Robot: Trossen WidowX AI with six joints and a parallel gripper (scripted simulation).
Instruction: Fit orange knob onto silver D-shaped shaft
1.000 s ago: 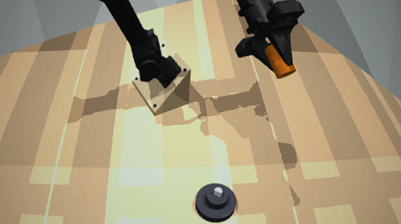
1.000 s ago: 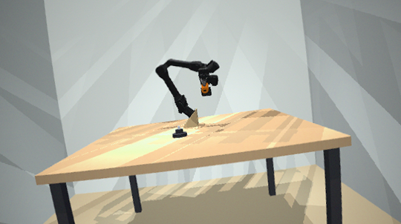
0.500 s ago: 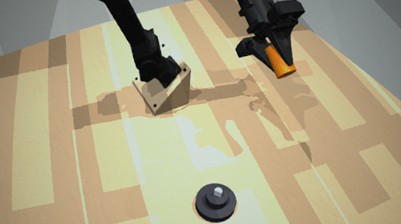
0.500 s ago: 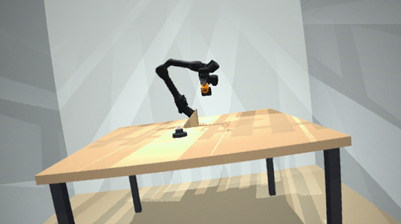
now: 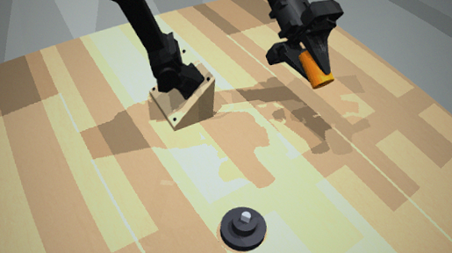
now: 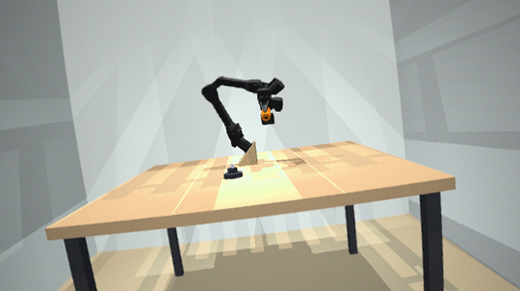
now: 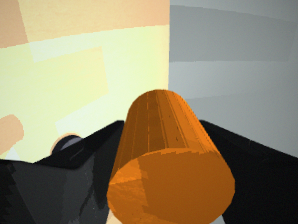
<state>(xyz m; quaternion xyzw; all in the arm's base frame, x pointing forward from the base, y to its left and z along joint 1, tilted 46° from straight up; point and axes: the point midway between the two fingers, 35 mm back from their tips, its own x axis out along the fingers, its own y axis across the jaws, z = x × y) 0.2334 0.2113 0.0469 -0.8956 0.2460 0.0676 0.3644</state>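
The orange knob is 3 cm behind my gripper tip and 2 cm above it. From my gripper tip the other things lie so: pedestal with D-shaped shaft (21 cm below, 17 cm to the right, 7 cm ahead).
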